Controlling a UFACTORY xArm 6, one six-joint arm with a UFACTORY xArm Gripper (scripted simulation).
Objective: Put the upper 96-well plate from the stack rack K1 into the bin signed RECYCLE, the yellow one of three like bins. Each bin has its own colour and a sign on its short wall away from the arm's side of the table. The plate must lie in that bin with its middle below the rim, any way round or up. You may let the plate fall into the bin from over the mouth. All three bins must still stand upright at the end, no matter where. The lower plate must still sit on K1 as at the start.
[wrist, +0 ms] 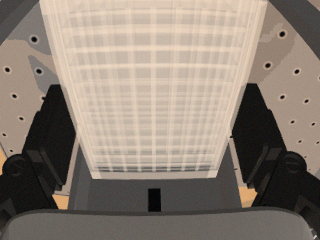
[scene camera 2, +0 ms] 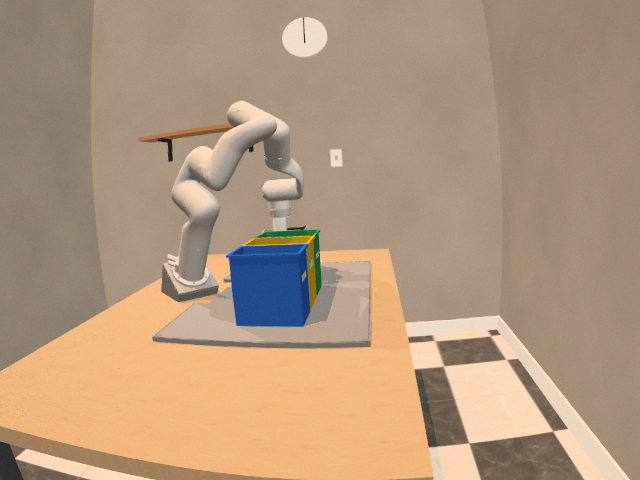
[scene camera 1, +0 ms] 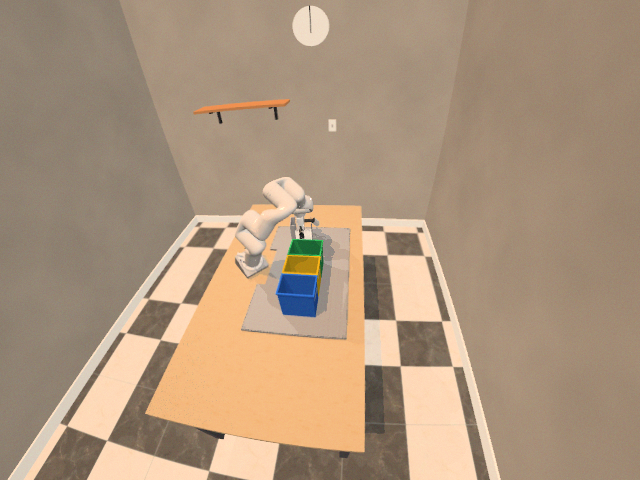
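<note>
Gripper visible in the pictures. Yellow bin, likewise.
</note>
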